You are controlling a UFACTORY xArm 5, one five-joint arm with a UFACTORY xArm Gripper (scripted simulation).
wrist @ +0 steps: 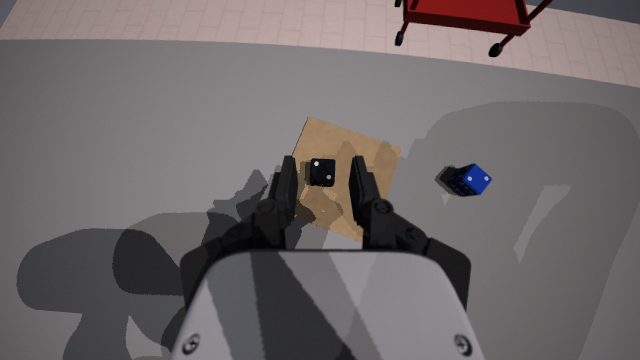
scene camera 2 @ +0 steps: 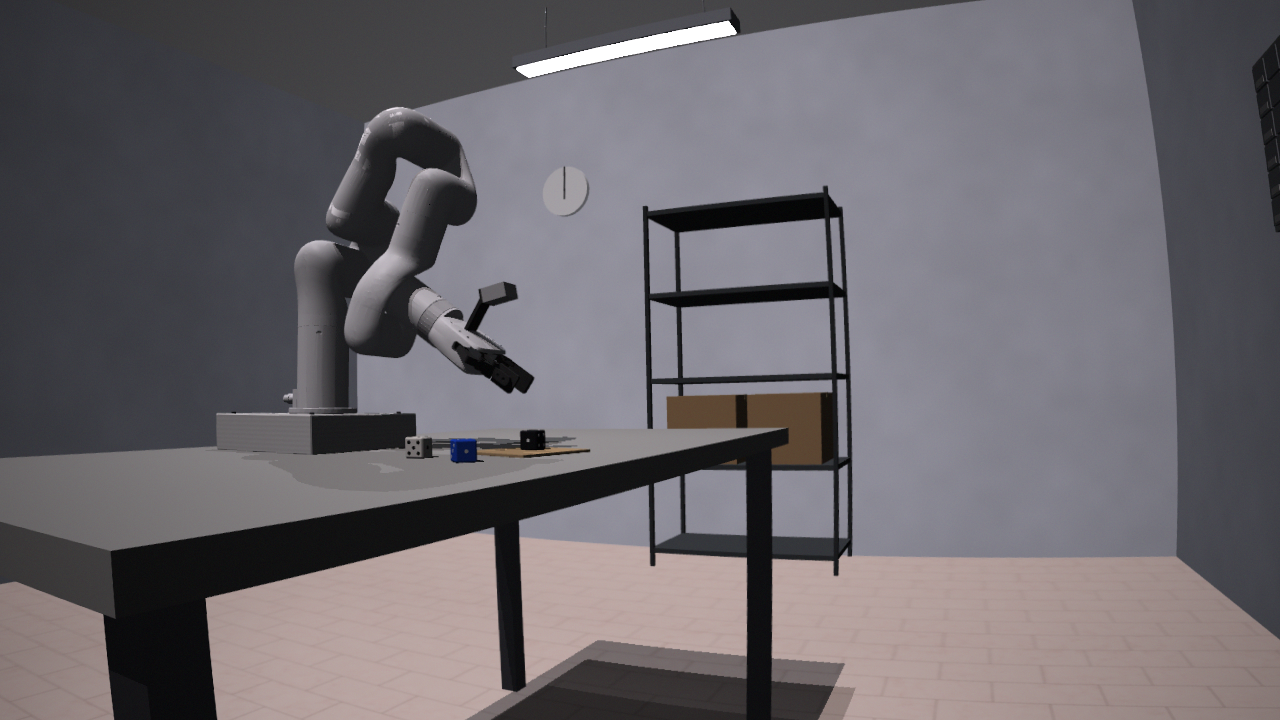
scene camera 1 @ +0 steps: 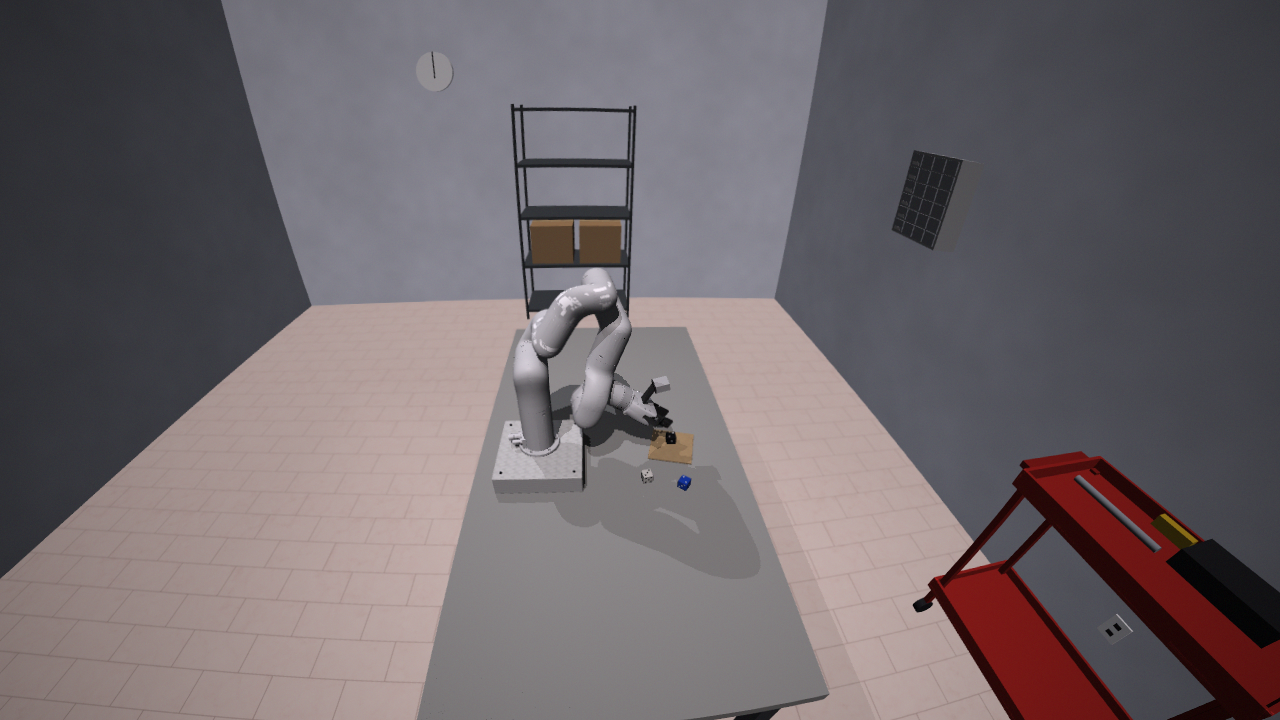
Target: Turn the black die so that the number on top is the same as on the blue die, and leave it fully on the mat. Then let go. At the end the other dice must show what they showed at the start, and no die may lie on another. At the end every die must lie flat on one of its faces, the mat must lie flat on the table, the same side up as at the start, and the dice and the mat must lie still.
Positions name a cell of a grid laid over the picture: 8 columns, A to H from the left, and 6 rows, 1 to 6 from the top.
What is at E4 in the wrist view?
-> My gripper.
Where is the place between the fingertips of my gripper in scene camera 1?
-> E4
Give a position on a blue die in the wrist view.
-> F4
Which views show my gripper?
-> The wrist view, scene camera 2 and scene camera 1: all of them.
